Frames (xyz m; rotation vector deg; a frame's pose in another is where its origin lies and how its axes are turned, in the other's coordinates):
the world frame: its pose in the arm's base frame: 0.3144 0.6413 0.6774 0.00 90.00 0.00
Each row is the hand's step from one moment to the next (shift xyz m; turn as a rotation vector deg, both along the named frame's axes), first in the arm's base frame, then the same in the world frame.
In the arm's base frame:
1: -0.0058 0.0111 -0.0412 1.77 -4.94 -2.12
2: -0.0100 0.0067 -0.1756 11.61 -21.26 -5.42
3: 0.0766 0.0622 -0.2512 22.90 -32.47 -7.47
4: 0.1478 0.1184 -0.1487 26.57 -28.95 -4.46
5: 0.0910 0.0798 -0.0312 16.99 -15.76 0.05
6: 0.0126 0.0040 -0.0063 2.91 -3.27 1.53
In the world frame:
1: 0.0412 0.0111 -0.0058 2.12 -4.94 1.77
2: 0.1756 0.0067 -0.0100 5.42 -21.26 11.61
3: 0.2512 0.0622 0.0766 7.47 -32.47 22.90
4: 0.1487 0.1184 0.1478 4.46 -28.95 26.57
5: 0.0312 0.0798 0.0910 -0.05 -15.76 16.99
6: 0.0063 0.0040 0.0126 -1.53 -3.27 2.91

